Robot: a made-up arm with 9 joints. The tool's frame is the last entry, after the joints.
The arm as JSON. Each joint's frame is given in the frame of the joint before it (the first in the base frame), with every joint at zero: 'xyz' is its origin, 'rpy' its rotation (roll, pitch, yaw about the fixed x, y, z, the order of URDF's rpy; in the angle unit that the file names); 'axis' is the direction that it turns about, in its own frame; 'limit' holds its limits. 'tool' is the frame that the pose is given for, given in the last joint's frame.
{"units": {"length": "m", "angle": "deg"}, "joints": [
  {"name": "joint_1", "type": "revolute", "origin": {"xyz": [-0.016, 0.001, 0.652], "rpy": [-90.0, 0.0, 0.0]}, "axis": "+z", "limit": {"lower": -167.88, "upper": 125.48}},
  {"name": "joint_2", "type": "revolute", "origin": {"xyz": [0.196, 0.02, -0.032], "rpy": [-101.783, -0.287, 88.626]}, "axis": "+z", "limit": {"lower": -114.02, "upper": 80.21}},
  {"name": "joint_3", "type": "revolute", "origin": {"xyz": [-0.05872, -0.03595, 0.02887], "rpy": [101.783, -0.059, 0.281]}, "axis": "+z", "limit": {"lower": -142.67, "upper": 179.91}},
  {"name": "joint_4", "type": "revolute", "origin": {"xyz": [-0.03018, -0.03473, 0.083], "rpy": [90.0, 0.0, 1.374]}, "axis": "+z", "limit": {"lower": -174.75, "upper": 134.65}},
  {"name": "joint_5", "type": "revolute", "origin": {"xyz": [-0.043, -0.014, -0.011], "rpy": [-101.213, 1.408, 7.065]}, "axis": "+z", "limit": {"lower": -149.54, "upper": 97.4}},
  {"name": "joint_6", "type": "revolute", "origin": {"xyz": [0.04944, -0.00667, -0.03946], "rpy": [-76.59, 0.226, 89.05]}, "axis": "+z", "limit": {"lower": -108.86, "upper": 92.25}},
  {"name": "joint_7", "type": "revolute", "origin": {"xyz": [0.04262, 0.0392, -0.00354], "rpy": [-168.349, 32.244, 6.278]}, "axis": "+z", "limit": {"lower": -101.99, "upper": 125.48}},
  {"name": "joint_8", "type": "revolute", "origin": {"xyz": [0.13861, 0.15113, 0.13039], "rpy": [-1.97, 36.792, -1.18]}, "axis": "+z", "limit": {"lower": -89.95, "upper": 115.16}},
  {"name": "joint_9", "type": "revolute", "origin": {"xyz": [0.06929, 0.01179, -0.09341], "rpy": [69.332, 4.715, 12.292]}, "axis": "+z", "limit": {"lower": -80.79, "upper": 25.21}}
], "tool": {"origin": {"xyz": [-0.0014, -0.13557, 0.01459], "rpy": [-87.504, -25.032, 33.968]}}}
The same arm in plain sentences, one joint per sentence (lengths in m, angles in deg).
The arm has nine revolute joints in a row. What follows holds with every joint at zero, and every direction is one of the base frame's.
The first joint sits 0.016 m along -x and 0.001 m along +y and 0.652 m along +z from the base frame's origin and turns about +y, from -167.88 to 125.48 deg.
The second joint sits 0.196 m along +x and 0.032 m along -y and 0.02 m along -z from the first joint and turns about the direction (-0.978622, -0.204205, -0.024501), from -114.02 to 80.21 deg.
The third joint sits 0.037 m along -x and 0.029 m along +y and 0.058 m along +z from the second joint and turns about +y, from -142.67 to 179.91 deg.
The fourth joint sits 0.034 m along +x and 0.083 m along +y and 0.031 m along +z from the third joint and turns about +x, from -174.75 to 134.65 deg.
The fifth joint sits 0.011 m along -x and 0.014 m along -y and 0.043 m along +z from the fourth joint and turns about the direction (-0.194395, 0.972875, 0.125397), from -149.54 to 97.4 deg.
The sixth joint sits 0.013 m along +x and 0.031 m along -y and 0.054 m along -z from the fifth joint and turns about the direction (-0.0379, 0.102699, 0.99399), from -108.86 to 92.25 deg.
The seventh joint sits 0.034 m along -x and 0.047 m along -y from the sixth joint and turns about the direction (0.590081, -0.117996, -0.798675), from -101.99 to 125.48 deg.
The eighth joint sits 0.06 m along -x and 0.084 m along +y and 0.22 m along -z from the seventh joint and turns about the direction (-0.0026, -0.260095, -0.96558), from -89.95 to 115.16 deg.
The ninth joint sits 0.07 m along -x and 0.022 m along +y and 0.091 m along +z from the eighth joint and turns about the direction (-0.040701, -0.99452, -0.096302), from -80.79 to 25.21 deg.
The tool frame, which is the frame that the pose is given for, sits 0.011 m along +x and 0.028 m along -y and 0.133 m along +z from the ninth joint; its axes are the base frame's turned by roll -169.65, pitch 28.93 and yaw -156.73 deg (as in URDF: about the fixed x, then y, then z).

